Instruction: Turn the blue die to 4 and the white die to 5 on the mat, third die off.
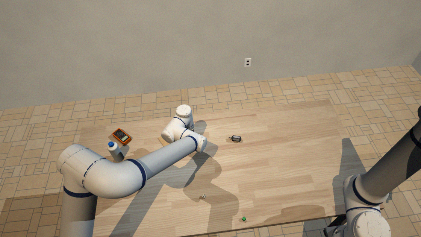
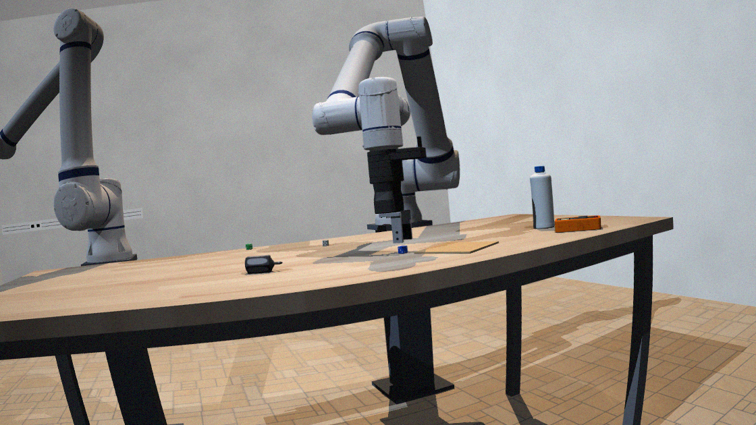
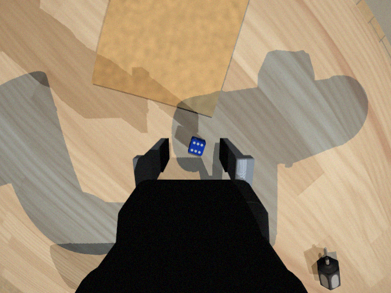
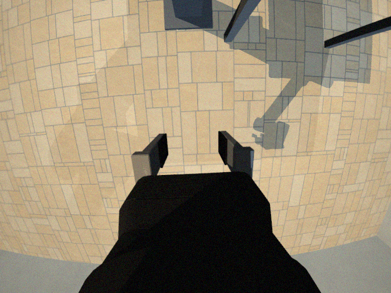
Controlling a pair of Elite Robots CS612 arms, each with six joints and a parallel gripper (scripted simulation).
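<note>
Now: the blue die 4 cm below my left hand. From my left hand the other things lie so: dark tool (31 cm to the right, 3 cm below, 3 cm behind); then tan mat (9 cm to the left, 8 cm ahead, 4 cm below); then white die (37 cm behind, 4 cm below, 2 cm to the right).
</note>
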